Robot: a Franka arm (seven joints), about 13 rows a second.
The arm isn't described. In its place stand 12 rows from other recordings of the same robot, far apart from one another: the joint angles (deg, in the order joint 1, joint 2, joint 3, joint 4, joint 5, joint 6, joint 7), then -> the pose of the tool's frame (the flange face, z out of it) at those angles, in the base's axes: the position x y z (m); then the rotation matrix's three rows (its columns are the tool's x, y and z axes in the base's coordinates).
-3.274 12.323 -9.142 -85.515 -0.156 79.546 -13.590 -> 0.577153 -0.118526 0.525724; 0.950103 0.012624 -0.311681; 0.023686 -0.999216 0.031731; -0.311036 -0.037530 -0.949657
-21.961 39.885 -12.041 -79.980 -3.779 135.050 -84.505 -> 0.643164 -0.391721 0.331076; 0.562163 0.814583 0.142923; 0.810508 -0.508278 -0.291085; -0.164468 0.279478 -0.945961
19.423 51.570 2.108 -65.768 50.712 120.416 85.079 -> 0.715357 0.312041 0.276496; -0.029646 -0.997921 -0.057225; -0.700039 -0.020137 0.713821; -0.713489 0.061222 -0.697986
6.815 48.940 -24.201 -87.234 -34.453 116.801 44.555 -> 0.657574 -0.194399 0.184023; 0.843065 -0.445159 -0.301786; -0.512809 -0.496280 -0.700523; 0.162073 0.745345 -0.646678
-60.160 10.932 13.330 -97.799 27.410 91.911 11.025 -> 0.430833 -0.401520 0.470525; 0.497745 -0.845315 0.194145; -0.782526 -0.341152 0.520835; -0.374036 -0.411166 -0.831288
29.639 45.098 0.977 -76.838 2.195 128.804 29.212 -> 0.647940 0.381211 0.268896; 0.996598 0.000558 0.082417; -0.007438 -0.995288 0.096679; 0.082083 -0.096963 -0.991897
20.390 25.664 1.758 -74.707 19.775 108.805 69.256 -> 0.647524 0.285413 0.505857; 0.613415 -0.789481 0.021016; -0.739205 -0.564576 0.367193; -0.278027 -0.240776 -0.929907
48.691 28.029 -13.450 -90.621 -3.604 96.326 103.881 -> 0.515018 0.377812 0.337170; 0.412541 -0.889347 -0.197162; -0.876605 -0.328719 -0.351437; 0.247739 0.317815 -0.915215
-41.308 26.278 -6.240 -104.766 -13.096 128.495 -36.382 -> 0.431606 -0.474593 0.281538; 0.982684 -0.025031 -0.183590; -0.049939 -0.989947 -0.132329; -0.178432 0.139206 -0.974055
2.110 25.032 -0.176 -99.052 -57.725 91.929 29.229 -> 0.620071 -0.066836 0.340367; 0.969991 0.020674 -0.242260; -0.203185 -0.478324 -0.854355; -0.133542 0.877940 -0.459769
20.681 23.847 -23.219 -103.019 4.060 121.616 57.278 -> 0.638223 -0.005742 0.328683; 0.493660 -0.867492 -0.061300; -0.867875 -0.486918 -0.098506; 0.055605 0.101830 -0.993247
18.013 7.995 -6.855 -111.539 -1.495 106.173 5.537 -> 0.550736 0.108224 0.393107; 0.969361 0.114072 -0.217548; 0.097570 -0.991577 -0.085178; -0.225432 0.061342 -0.972326
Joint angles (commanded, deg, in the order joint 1, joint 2, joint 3, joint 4, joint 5, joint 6, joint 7), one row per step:
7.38 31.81 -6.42 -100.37 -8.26 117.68 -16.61
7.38 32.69 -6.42 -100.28 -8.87 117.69 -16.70
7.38 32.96 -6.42 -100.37 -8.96 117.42 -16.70
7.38 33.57 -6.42 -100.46 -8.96 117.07 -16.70
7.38 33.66 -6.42 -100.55 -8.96 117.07 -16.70
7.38 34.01 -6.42 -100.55 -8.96 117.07 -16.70
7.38 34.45 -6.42 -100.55 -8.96 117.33 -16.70
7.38 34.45 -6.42 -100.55 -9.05 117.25 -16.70
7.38 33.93 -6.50 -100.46 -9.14 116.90 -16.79
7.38 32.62 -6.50 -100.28 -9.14 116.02 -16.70
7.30 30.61 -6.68 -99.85 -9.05 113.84 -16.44
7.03 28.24 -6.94 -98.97 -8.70 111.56 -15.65
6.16 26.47 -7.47 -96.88 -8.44 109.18 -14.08
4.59 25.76 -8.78 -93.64 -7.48 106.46 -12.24
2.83 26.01 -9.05 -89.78 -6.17 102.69 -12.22
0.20 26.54 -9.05 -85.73 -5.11 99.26 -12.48
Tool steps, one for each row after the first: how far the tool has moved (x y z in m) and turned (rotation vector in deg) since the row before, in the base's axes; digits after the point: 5 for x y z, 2 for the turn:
-0.00090 -0.00070 -0.00896 -0.54 0.80 0.50
-0.00158 -0.00033 -0.00382 -0.14 0.62 0.01
-0.00246 -0.00038 -0.00761 -0.13 1.04 -0.07
-0.00070 -0.00008 -0.00159 -0.01 0.18 -0.01
-0.00072 -0.00009 -0.00382 -0.04 0.35 0.00
-0.00036 0.00000 -0.00457 -0.02 0.18 0.04
-0.00016 -0.00012 -0.00005 -0.08 0.08 0.05
0.00089 -0.00088 0.00605 -0.06 -0.25 0.03
0.00163 0.00002 0.01476 0.02 -0.64 -0.23
0.00085 -0.00298 0.02313 -0.12 -0.36 -0.90
0.00230 -0.00543 0.03024 -0.01 -1.19 -1.81
0.00576 -0.01461 0.03281 -0.42 -1.86 -3.28
0.00682 -0.02935 0.03023 -0.33 -1.72 -5.29
0.00530 -0.02050 0.02276 0.80 -0.02 -3.01
0.00383 -0.02791 0.02159 0.80 -0.21 -3.07

